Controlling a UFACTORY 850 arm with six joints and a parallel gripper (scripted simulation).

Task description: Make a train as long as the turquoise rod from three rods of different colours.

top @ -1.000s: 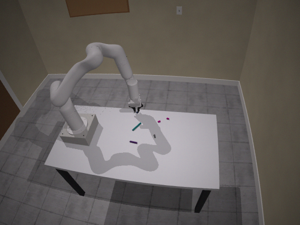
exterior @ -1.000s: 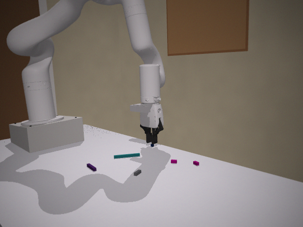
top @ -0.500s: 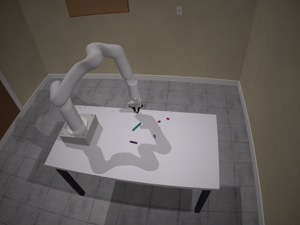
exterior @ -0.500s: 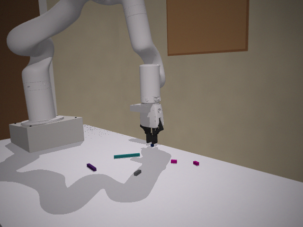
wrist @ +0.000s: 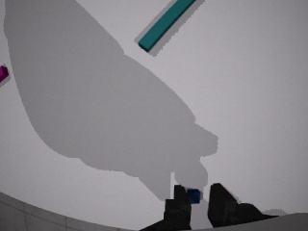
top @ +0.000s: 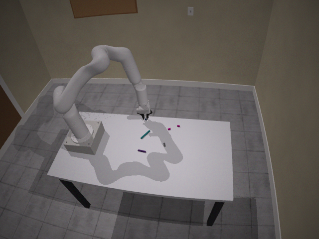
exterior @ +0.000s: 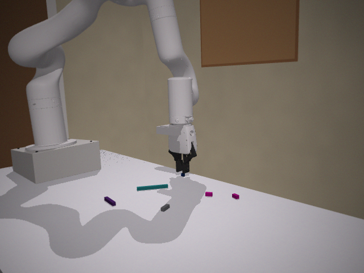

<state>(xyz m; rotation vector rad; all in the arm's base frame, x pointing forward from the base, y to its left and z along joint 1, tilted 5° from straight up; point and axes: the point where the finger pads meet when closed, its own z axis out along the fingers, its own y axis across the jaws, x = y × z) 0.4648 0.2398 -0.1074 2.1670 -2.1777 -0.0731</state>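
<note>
My hand is 30 mm above the blue rod. Also, from my hand: purple rod (320 mm to the right, 30 mm below); turquoise rod (10 mm ahead, 160 mm to the right, 30 mm below); grey rod (170 mm ahead, 260 mm to the right, 30 mm below).
</note>
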